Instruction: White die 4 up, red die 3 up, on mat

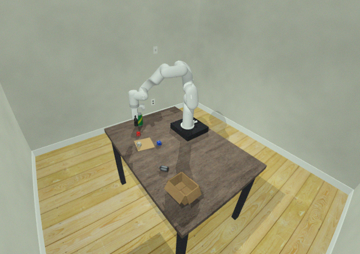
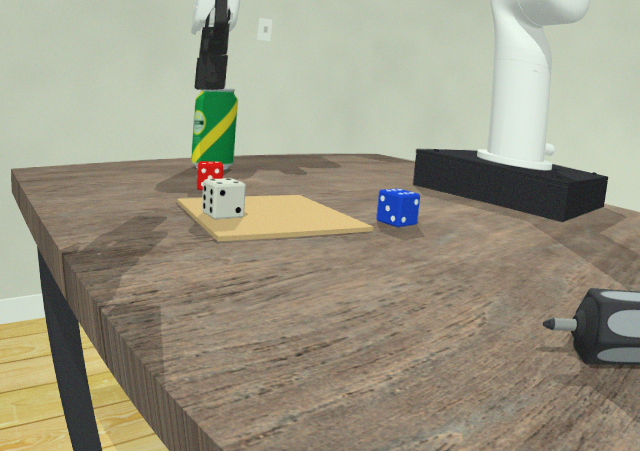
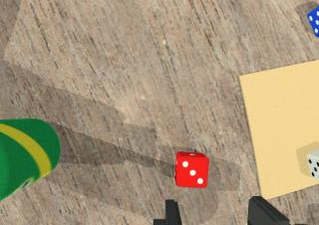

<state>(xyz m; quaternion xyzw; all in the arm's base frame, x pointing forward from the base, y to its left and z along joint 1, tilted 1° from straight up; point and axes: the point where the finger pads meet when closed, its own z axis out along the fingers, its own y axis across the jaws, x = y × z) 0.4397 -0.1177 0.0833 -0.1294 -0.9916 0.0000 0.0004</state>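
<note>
My gripper is now 1 cm past the red die and 12 cm above it. Also, from my hand: green can: 7 cm behind, 16 cm to the right, 7 cm below; then white die: 3 cm ahead, 15 cm to the left, 12 cm below; then tan mat: 1 cm behind, 14 cm to the left, 13 cm below.
</note>
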